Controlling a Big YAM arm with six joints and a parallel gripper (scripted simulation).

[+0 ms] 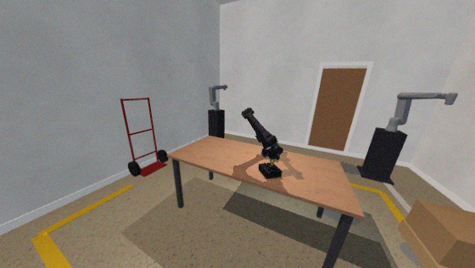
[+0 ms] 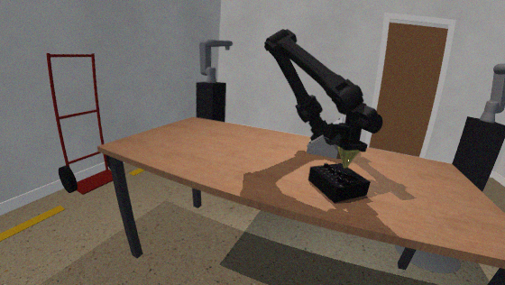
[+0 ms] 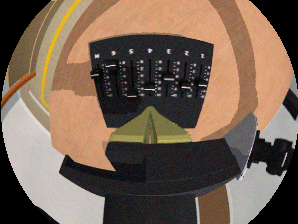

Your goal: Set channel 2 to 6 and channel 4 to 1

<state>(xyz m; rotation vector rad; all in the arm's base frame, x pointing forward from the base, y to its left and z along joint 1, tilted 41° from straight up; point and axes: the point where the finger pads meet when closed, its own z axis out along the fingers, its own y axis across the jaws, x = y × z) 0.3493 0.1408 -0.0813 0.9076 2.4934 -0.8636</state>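
My gripper is now 2 cm short of the fader cap, 2 cm to the left of it and 2 cm above it.
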